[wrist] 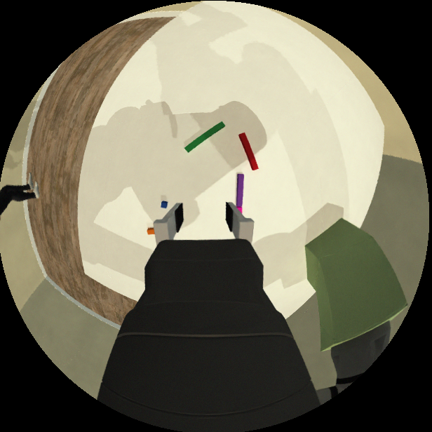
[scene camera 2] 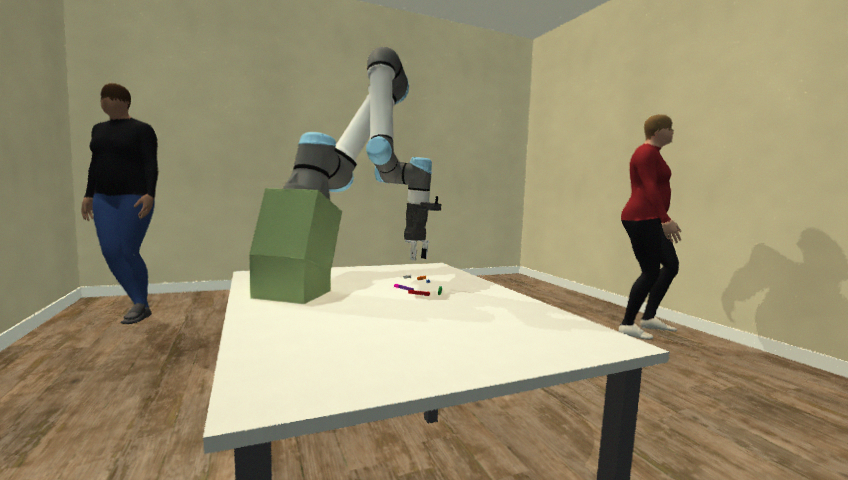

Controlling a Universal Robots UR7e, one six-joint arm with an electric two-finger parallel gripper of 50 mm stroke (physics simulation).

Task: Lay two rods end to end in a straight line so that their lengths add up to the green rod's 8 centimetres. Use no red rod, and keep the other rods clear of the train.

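Seen in the pictures: gripper, fingertip midpoint: (scene camera 2: pixel 418 259); arm's base, link origin: (scene camera 2: pixel 305 200).
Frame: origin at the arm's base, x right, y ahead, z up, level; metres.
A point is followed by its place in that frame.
My gripper (scene camera 2: pixel 418 249) @(x 0.039, y 0.377, z -0.194 m) (wrist: pixel 204 211) is open and empty, above the table. The purple rod (scene camera 2: pixel 405 287) @(x 0.078, y 0.321, z -0.284 m) (wrist: pixel 240 190) and the short magenta rod (scene camera 2: pixel 396 286) @(x 0.044, y 0.299, z -0.287 m) (wrist: pixel 240 210) lie end to end in a line and seem to touch; a finger partly hides the magenta rod in the wrist view. The green rod (scene camera 2: pixel 439 290) @(x 0.151, y 0.415, z -0.281 m) (wrist: pixel 205 136) lies slanted, apart from them. The red rod (scene camera 2: pixel 418 292) @(x 0.151, y 0.342, z -0.284 m) (wrist: pixel 248 151) lies slanted near the purple rod's far end, with a small gap in the wrist view. The small blue piece (scene camera 2: pixel 427 280) @(x -0.008, y 0.432, z -0.283 m) (wrist: pixel 164 204) lies apart.
An orange rod (scene camera 2: pixel 421 277) @(x -0.066, y 0.428, z -0.283 m) (wrist: pixel 151 231) is partly hidden by a finger in the wrist view. A grey rod (scene camera 2: pixel 407 276) @(x -0.096, y 0.382, z -0.284 m) lies at the back of the table (scene camera 2: pixel 357 356) @(x 0.591, y 0.064, z -0.291 m). The green pedestal (scene camera 2: pixel 285 237) @(x 0.128, y -0.064, z -0.106 m) (wrist: pixel 360 270) carries the arm. Two people stand beyond the table.
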